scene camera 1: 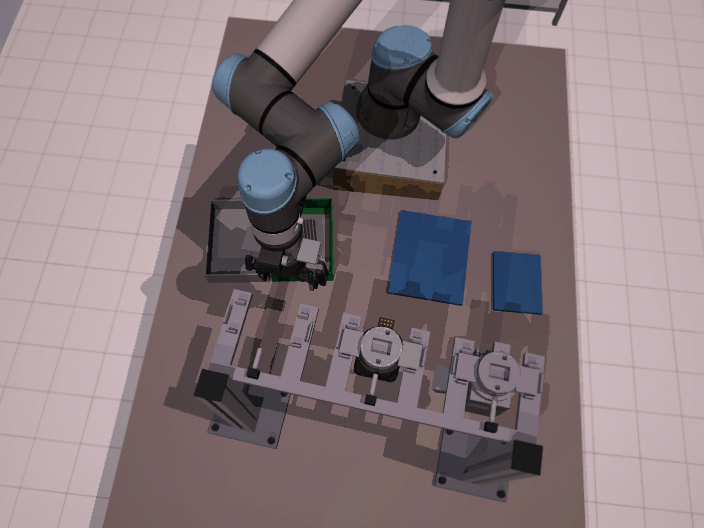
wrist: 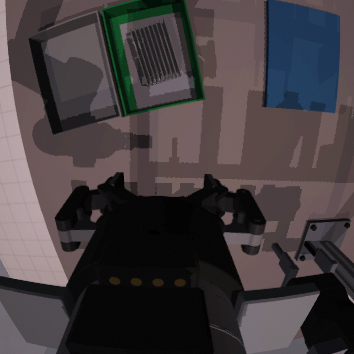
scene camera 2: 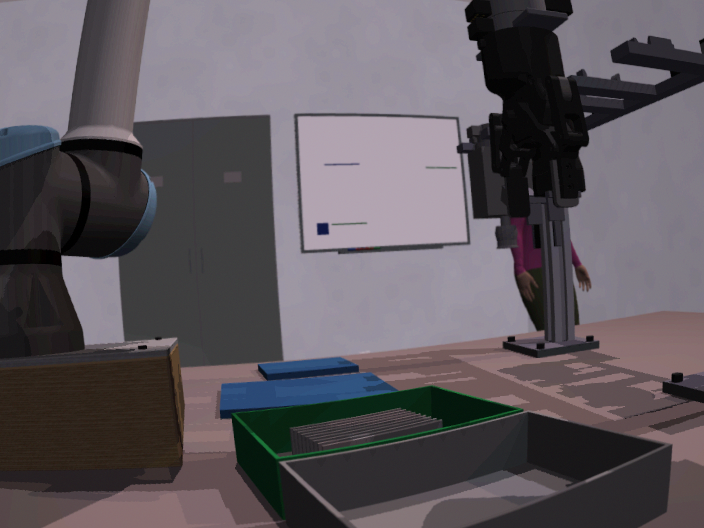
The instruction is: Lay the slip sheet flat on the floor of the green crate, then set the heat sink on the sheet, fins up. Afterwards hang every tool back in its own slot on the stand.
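Where they show: hand, its tool point: (scene camera 2: pixel 516 24); arm's base, origin of its link: (scene camera 1: pixel 387 113) (scene camera 2: pixel 17 354).
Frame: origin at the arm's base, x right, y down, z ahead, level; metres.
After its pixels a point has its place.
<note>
The heat sink (scene camera 1: pixel 309 229) @[x 0.143, y 0.055, z 0.301 m] (scene camera 2: pixel 363 429) @[x 0.162, y 0.054, z 0.314 m] (wrist: pixel 154 52) @[x 0.154, y 0.077, z 0.316 m] stands fins up in the green crate (scene camera 1: pixel 331 238) @[x 0.090, y 0.045, z 0.321 m] (scene camera 2: pixel 255 448) @[x 0.182, y 0.054, z 0.232 m] (wrist: pixel 196 60) @[x 0.086, y 0.045, z 0.340 m]. The pale slip sheet (wrist: pixel 172 87) @[x 0.126, y 0.083, z 0.379 m] lies under it on the crate floor, its border showing in the wrist view. My gripper (scene camera 1: pixel 288 276) (scene camera 2: pixel 543 200) (wrist: pixel 163 181), the adaptive one, is open and empty. It hangs high, between the crate and the tool stand (scene camera 1: pixel 329 395) @[x 0.032, y -0.254, z 0.716 m]. The stand's left slot is empty. The dark parallel gripper (scene camera 1: pixel 381 347) hangs in the middle slot, the vacuum tool (scene camera 1: pixel 497 373) @[x -0.216, y -0.260, z 0.652 m] (scene camera 2: pixel 489 170) @[x -0.188, y -0.197, z 0.617 m] in the right one.
A grey crate (scene camera 1: pixel 209 238) @[x 0.360, y 0.054, z 0.353 m] (scene camera 2: pixel 483 500) @[x 0.265, y 0.085, z 0.362 m] (wrist: pixel 45 85) @[x 0.360, y 0.069, z 0.352 m] stands against the green crate. A large blue pad (scene camera 1: pixel 429 255) @[x -0.134, y 0.079, z 0.317 m] (scene camera 2: pixel 301 392) @[x -0.122, y 0.078, z 0.312 m] (wrist: pixel 302 55) @[x -0.128, y 0.078, z 0.315 m] and a smaller blue pad (scene camera 1: pixel 516 282) @[x -0.331, y 0.078, z 0.357 m] (scene camera 2: pixel 309 367) @[x -0.307, y 0.078, z 0.355 m] lie to the right in scene camera 1. A person (scene camera 2: pixel 531 255) stands behind the stand.
</note>
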